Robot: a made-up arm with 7 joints.
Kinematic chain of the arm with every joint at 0, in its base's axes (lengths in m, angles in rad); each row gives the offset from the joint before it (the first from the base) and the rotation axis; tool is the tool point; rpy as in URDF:
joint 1: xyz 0 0 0.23 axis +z
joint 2: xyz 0 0 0 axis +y
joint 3: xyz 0 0 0.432 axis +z
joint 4: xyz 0.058 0 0 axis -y
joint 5: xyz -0.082 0 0.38 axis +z
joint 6: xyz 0 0 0 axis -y
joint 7: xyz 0.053 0 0 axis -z
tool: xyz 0 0 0 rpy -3.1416 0 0
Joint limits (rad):
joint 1: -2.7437..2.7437
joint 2: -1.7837..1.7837
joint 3: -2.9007..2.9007
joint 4: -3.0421..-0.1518
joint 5: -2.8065..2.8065
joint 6: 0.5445..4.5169
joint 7: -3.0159..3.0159
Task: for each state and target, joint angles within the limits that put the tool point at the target. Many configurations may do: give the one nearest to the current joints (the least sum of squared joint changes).
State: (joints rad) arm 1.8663 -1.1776 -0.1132 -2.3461 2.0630 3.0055 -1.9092
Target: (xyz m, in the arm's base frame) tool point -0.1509 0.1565 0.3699
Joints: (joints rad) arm 2.1959 -0.2754 0.2973 -2.7997 2.1319 2.8061 -1.9092
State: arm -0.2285 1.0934 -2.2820 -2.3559 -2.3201 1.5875 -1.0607
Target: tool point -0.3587 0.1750 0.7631
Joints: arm -0.7556 0.2120 -2.8947 -1.7449 -2.3230 1.4811 -1.0607
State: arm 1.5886 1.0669 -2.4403 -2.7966 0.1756 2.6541 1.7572
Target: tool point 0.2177 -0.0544 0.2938
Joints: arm 1.3014 1.0087 -1.7848 -3.0251 0.0520 2.5245 1.7572
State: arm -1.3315 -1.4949 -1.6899 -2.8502 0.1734 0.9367 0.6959
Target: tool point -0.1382 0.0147 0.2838
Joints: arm -1.5507 -1.5256 -1.2677 -3.0406 0.2649 0.8278 0.6959
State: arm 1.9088 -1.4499 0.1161 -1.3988 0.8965 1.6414 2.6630
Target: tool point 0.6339 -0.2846 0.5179
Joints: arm 2.4107 -1.7837 -0.4543 -1.4097 0.9027 1.6897 2.6630
